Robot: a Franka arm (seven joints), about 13 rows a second.
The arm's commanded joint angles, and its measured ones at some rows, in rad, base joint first. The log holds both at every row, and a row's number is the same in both.
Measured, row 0:
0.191 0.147 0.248 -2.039 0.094 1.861 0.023
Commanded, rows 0 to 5:
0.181 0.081 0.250 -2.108 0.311 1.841 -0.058
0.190 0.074 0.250 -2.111 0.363 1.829 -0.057
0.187 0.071 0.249 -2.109 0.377 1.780 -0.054
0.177 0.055 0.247 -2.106 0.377 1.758 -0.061
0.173 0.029 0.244 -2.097 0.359 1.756 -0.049
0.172 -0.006 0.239 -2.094 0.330 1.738 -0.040
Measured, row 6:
0.189 0.076 0.245 -2.079 0.337 1.773 -0.027
